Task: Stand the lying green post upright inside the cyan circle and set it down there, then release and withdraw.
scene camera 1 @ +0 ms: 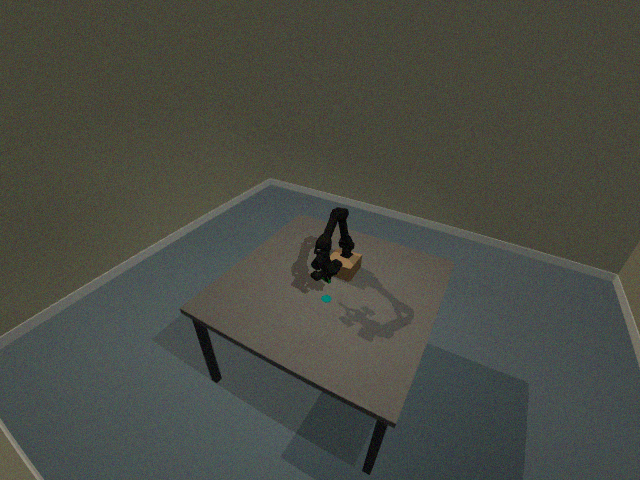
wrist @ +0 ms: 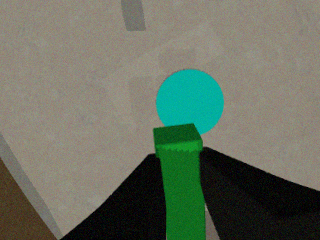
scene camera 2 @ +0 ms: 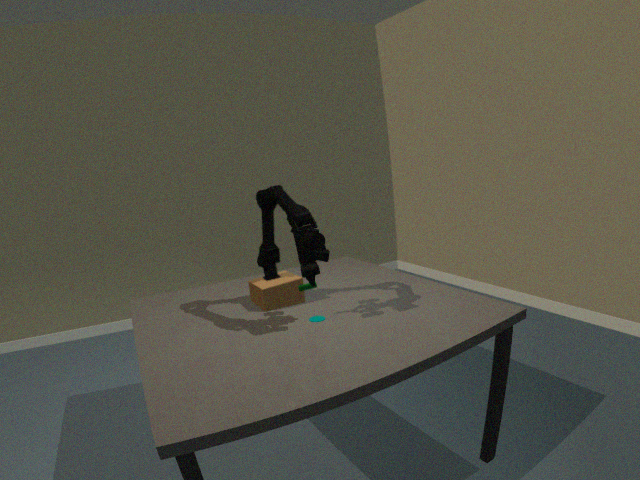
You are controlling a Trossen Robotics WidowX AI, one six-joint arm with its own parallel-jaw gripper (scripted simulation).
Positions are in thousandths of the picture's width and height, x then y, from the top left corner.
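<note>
A cyan circle (wrist: 595,402) is visible to me. A green post is held by my gripper (scene camera 2: 490,593) (wrist: 558,673).
</note>
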